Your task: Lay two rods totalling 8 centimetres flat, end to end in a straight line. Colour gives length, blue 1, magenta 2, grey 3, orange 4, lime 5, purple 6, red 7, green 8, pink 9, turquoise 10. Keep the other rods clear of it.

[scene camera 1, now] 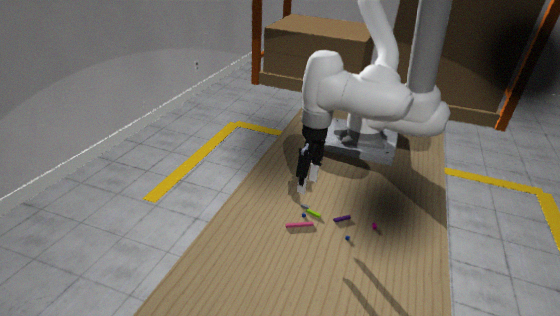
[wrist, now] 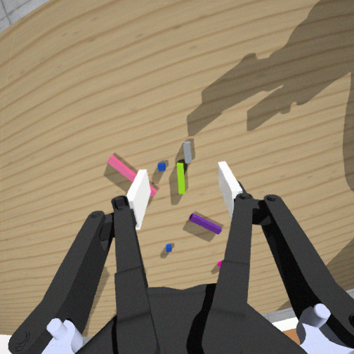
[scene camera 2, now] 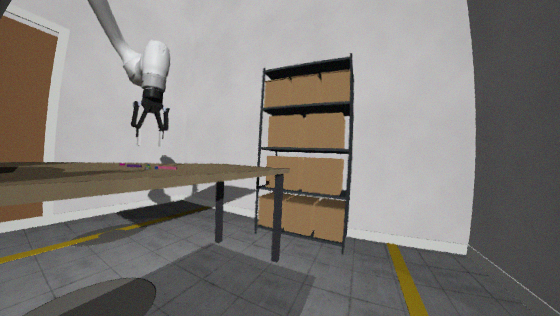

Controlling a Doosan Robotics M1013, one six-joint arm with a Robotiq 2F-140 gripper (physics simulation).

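Places are measured from the arm's base along level axes (x ahead, y right, z down), in millimetres.
Pixels of known places: gripper, between the fingertips: point(scene camera 1: 306, 186) point(scene camera 2: 149, 146); arm's base, origin of its link: point(scene camera 1: 362, 138).
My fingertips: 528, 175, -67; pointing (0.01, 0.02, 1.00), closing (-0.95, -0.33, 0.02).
Observation:
Ahead of a thing's pixels: the offset from my fingertips to its middle, as dx, dy, dz. Level surfaces: height alone.
My gripper point(scene camera 1: 307, 181) point(scene camera 2: 149, 143) point(wrist: 182, 177) is open and empty, high above the table. Below it, the grey rod @(-6, -1, +90) point(scene camera 1: 305, 206) point(wrist: 187, 152) and the lime rod @(+21, -34, +90) point(scene camera 1: 313, 213) point(wrist: 181, 178) lie flat, nearly parallel. Their near ends are close, but lime is shifted sideways by about a rod's width, so they are not in one line. I cannot tell whether their corners touch. A pink rod @(+89, +0, +90) point(scene camera 1: 299, 225) point(scene camera 2: 166, 168) point(wrist: 120, 167) lies apart, partly behind a finger in the wrist view. A purple rod @(+19, -131, +90) point(scene camera 1: 342, 218) point(scene camera 2: 134, 165) point(wrist: 205, 223) lies apart on the other side.
One small blue rod @(+40, -5, +90) point(scene camera 1: 303, 215) point(wrist: 161, 166) lies between lime and pink. Another blue rod @(+103, -155, +90) point(scene camera 1: 347, 238) point(wrist: 169, 248) and a magenta rod @(+23, -237, +90) point(scene camera 1: 374, 226) point(scene camera 2: 122, 164) point(wrist: 220, 264) lie farther off on the wooden table @(dz +95) point(scene camera 1: 280, 280). A shelf rack point(scene camera 2: 352, 150) stands beyond the table.

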